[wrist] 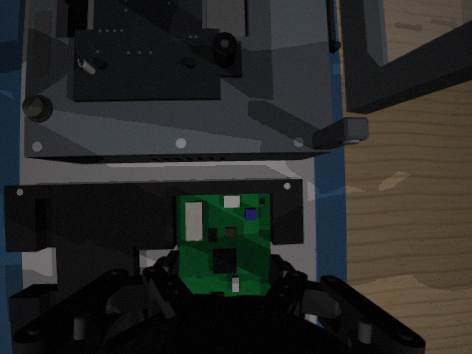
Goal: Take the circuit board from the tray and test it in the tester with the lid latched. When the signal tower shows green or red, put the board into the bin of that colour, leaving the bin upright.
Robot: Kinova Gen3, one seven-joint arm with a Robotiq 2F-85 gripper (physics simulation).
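Frame: origin at the arm's base, x back, y right, z up, level; metres.
Where they show: gripper, fingertip midpoint: (224, 264).
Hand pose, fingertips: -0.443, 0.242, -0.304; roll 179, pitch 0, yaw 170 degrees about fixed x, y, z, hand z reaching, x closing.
After its pixels a point has its place, as x, y, z.
The green circuit board (200, 265) {-0.425, 0.239, -0.301} lies level in the black tray (110, 215) {-0.361, 0.192, -0.303} at the lower middle of the wrist view, with its far end in the tray's right-hand slot. My gripper (224, 264) {-0.443, 0.242, -0.304} is shut on the board, with one finger against its left edge and one against its right edge; the near end of the board is hidden behind the gripper body. The tester (150, 122) {-0.413, 0.138, -0.261} is the grey housing beyond the tray, with a black board nest (150, 85) {-0.417, 0.120, -0.252} on top. The signal tower and the bins cannot be made out.
A round knob (37, 108) {-0.352, 0.123, -0.256} stands at the tester's left, and a black post (225, 47) {-0.459, 0.111, -0.240} on its nest. A grey lever (352, 130) {-0.509, 0.161, -0.225} sticks out at its right front corner. A dark grey frame (357, 85) {-0.510, 0.144, -0.220} stands at the upper right over the wooden table (405, 235) {-0.614, 0.249, -0.321}.
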